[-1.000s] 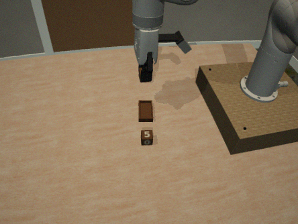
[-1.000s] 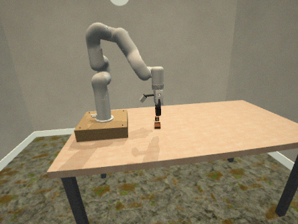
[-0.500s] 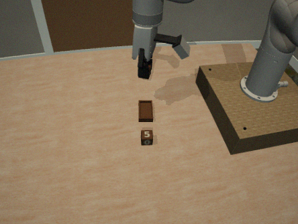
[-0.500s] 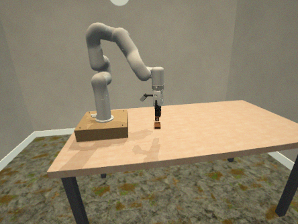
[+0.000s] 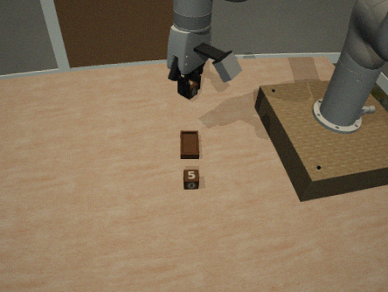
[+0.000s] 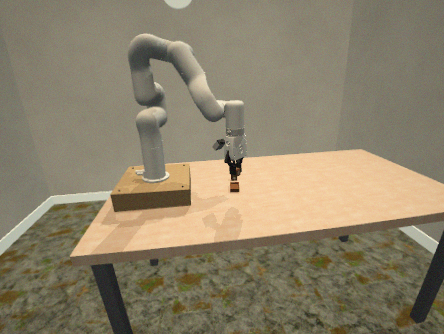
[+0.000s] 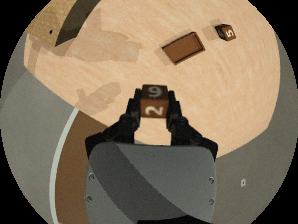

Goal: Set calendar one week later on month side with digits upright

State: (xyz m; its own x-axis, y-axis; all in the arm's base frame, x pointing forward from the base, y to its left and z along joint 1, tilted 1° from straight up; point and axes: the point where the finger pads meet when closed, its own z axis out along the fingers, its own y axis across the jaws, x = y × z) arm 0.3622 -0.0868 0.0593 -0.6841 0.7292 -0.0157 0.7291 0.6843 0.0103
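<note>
My gripper is now 120 mm above the brown tray and 80 mm to the right of it. From my hand the other things lie so: cube (10 mm below).
</note>
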